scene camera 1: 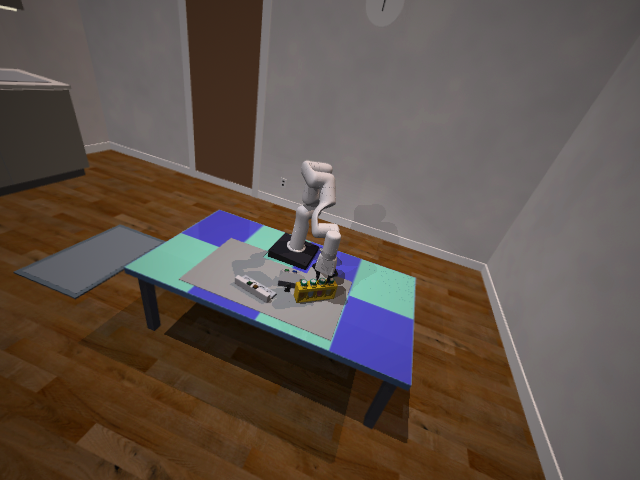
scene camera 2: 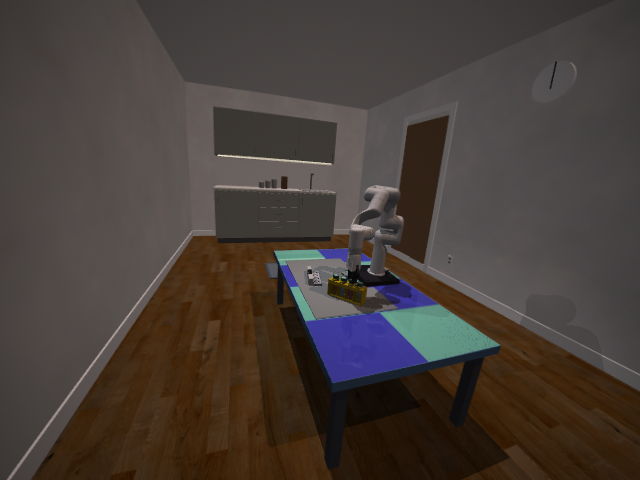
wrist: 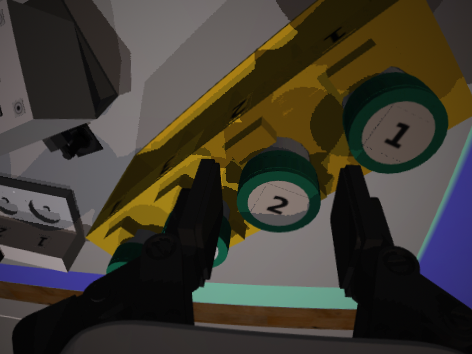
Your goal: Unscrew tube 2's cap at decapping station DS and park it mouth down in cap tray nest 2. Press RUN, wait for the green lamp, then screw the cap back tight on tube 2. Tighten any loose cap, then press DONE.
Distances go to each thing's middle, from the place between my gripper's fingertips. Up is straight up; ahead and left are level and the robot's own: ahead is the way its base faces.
The grey control box (wrist: 60, 86) lies 19 cm to the right of my hand and 7 cm below it.
